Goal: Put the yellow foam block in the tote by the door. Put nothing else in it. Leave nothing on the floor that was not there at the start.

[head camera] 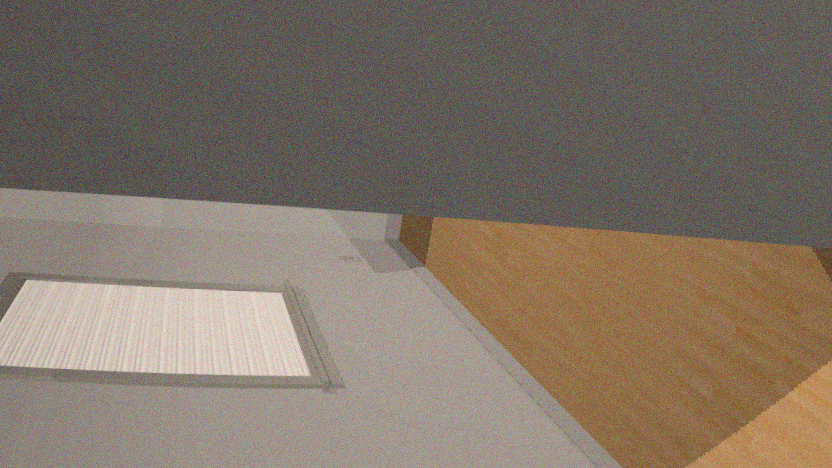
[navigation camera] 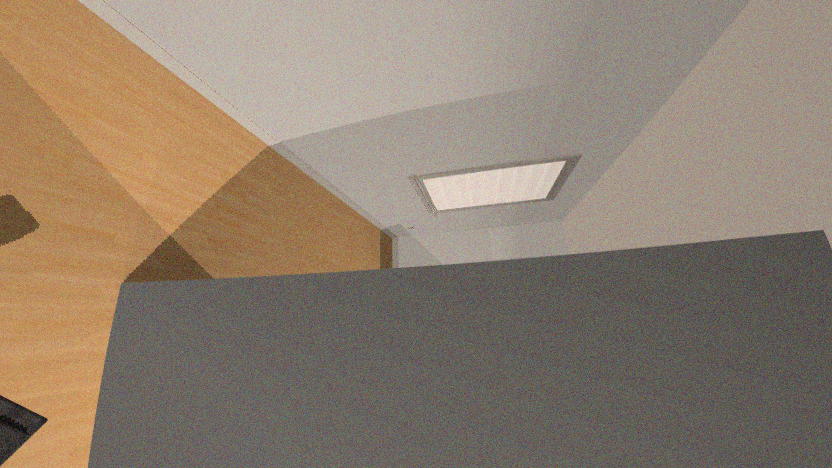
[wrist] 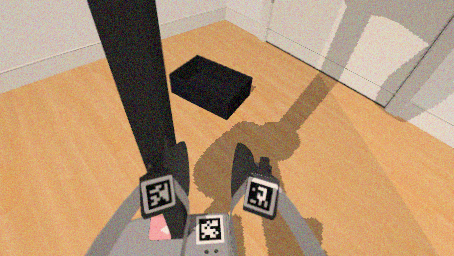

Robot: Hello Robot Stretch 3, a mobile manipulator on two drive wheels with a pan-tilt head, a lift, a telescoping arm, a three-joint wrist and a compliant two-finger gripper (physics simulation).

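Frame: origin at the robot's base, x ahead, y left, z up, level; millimetres.
Seen in the pictures: gripper, fingertip midpoint: [wrist: 210, 160].
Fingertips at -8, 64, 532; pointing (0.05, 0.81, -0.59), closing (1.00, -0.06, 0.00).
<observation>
A point is followed by its place in that frame, as x, y, z.
A black open-topped tote [wrist: 211, 87] @[36, 828, 3] stands on the floor in the upper middle of the wrist view, near the wall corner and a door [wrist: 320, 40] @[598, 1018, 158]. Its inside is too dark to make out. My gripper [wrist: 210, 160] @[-8, 64, 532] is open in the wrist view, with bare floor showing between its two fingertips. The tote lies beyond the fingertips, apart from them. The yellow foam block does not show in the head, navigation or wrist view.
A large dark grey surface [head camera: 407, 104] @[365, -403, 1138] [navigation camera: 453, 372] @[273, -472, 1188] hides much of the head and navigation views. Beyond it are a wall with a bright framed panel [head camera: 157, 328] @[2235, -1141, 1399] [navigation camera: 494, 185] @[2209, -1106, 1464] and wood floor [head camera: 628, 302] @[1356, -793, 1] [navigation camera: 116, 145] @[758, 63, 1]. A black bar [wrist: 132, 75] crosses the wrist view's left side.
</observation>
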